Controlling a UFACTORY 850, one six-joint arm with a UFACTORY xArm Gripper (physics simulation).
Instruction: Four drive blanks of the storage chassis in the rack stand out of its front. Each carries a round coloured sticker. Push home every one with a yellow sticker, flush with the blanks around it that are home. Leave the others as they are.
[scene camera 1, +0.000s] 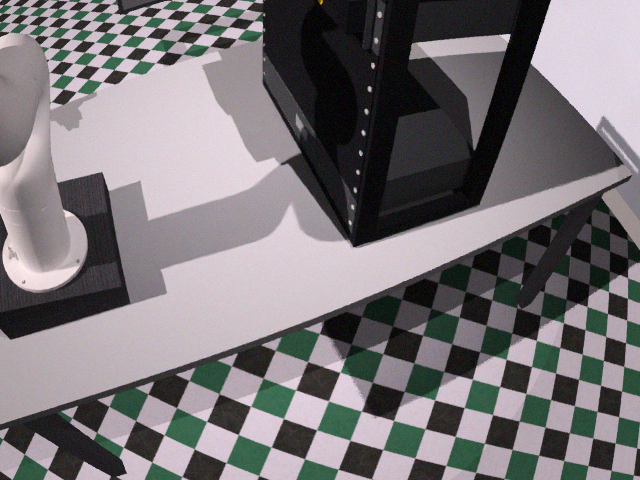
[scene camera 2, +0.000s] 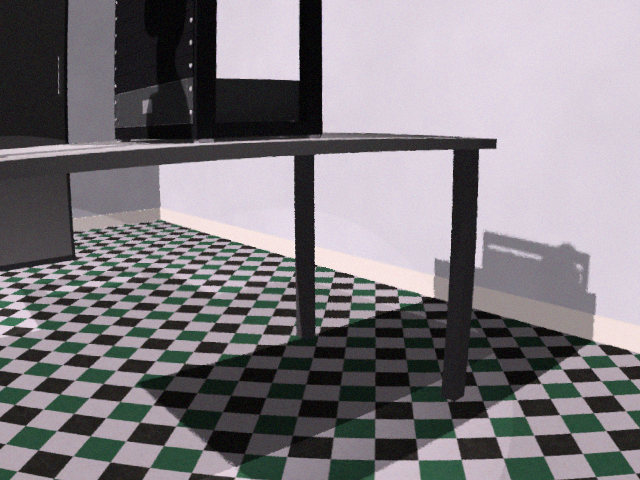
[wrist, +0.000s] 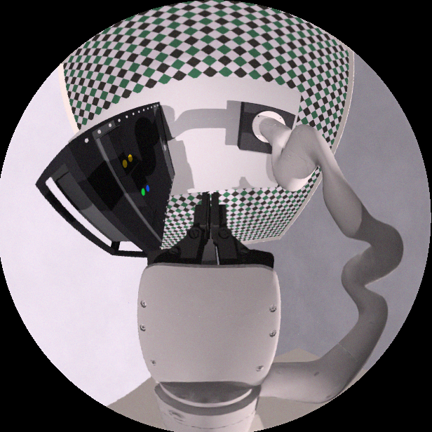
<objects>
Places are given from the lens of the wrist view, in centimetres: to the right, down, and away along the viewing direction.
my gripper (wrist: 210, 200): 0, -2, 14
black rack (wrist: 117, 174): -22, -10, 22
</objects>
